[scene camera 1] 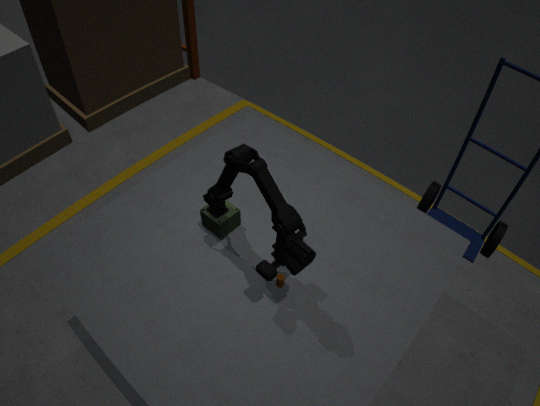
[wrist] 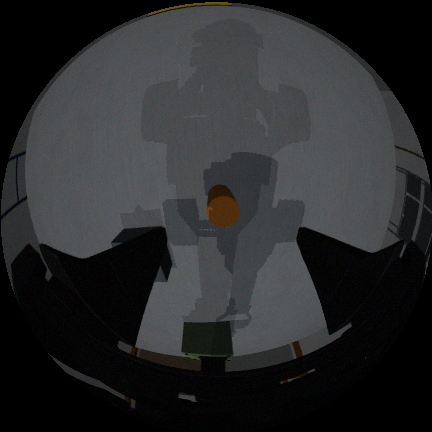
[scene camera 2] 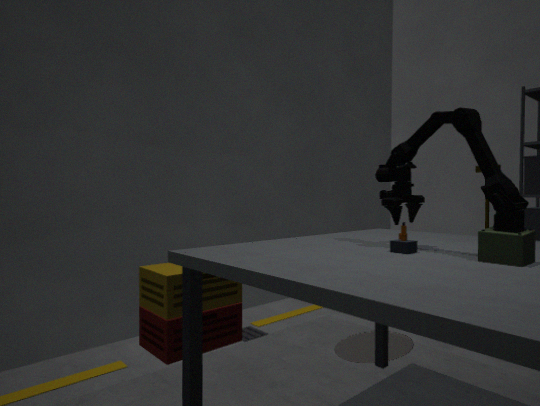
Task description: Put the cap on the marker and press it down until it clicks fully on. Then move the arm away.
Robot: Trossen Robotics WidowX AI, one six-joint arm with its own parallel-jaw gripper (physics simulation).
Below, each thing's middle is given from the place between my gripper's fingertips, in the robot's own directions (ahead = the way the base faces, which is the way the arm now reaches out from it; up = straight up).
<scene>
My hand is 6 cm above the orange cap (wrist: pixel 222 209). Round my hand: dark grey block (wrist: pixel 125 234) (7 cm behind, 11 cm to the left, 7 cm below).
</scene>
